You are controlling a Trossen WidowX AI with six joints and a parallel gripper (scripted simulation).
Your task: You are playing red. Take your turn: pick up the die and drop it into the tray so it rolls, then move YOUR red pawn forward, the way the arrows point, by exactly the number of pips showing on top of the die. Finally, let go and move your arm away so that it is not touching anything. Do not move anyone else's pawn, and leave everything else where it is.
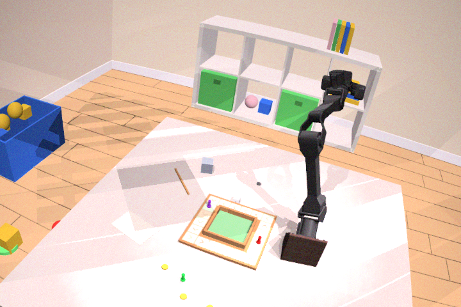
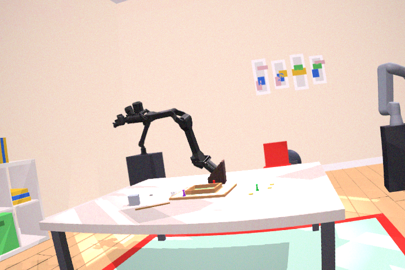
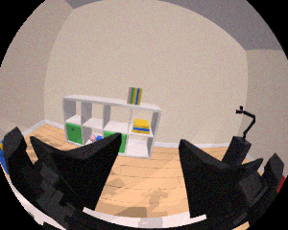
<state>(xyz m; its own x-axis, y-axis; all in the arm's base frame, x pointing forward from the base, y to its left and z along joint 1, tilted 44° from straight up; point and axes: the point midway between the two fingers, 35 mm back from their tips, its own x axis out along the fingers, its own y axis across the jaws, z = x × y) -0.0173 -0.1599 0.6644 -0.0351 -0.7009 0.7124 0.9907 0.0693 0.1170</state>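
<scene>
My gripper tip is 250 mm short of the white die, 480 mm to the right of it and 450 mm above it. From my gripper tip the other things lie so: purple pawn (330 mm ahead, 570 mm to the left, 430 mm below); red pawn (90 mm ahead, 650 mm to the left, 430 mm below); grey cube (450 mm ahead, 350 mm to the left, 430 mm below).
</scene>
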